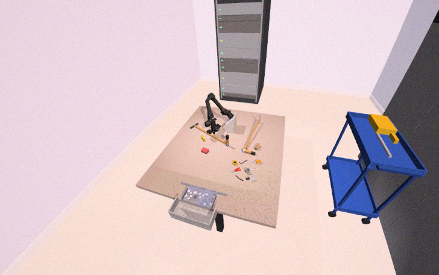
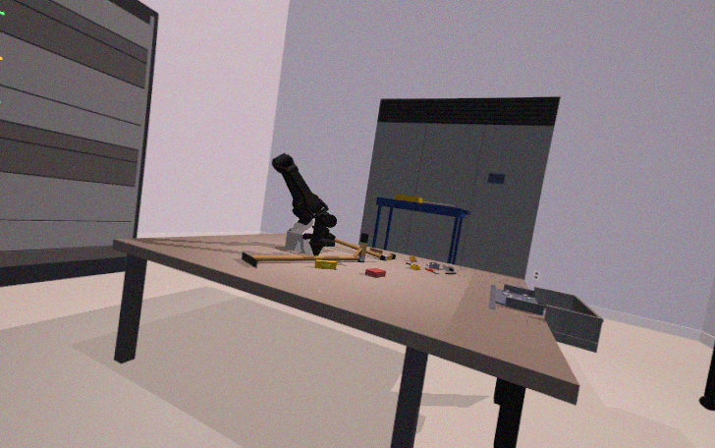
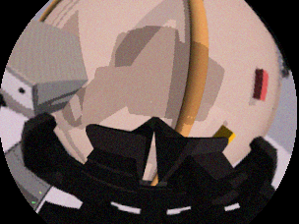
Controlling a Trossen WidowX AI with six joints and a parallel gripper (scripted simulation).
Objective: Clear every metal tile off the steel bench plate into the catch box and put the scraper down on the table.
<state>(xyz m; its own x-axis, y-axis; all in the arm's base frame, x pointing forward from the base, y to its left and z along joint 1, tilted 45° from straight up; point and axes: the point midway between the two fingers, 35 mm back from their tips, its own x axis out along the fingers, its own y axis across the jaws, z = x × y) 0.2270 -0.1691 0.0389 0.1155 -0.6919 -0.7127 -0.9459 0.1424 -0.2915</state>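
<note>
Right now the long scraper is 30 mm ahead of my gripper tip, 40 mm to the right of it and 50 mm above it. Also, from my gripper tip: long orange tool: 130 mm behind, 480 mm to the left, 30 mm above; yellow block: 130 mm ahead, 90 mm to the right, 10 mm above; red block: 300 mm ahead, 30 mm to the left.
</note>
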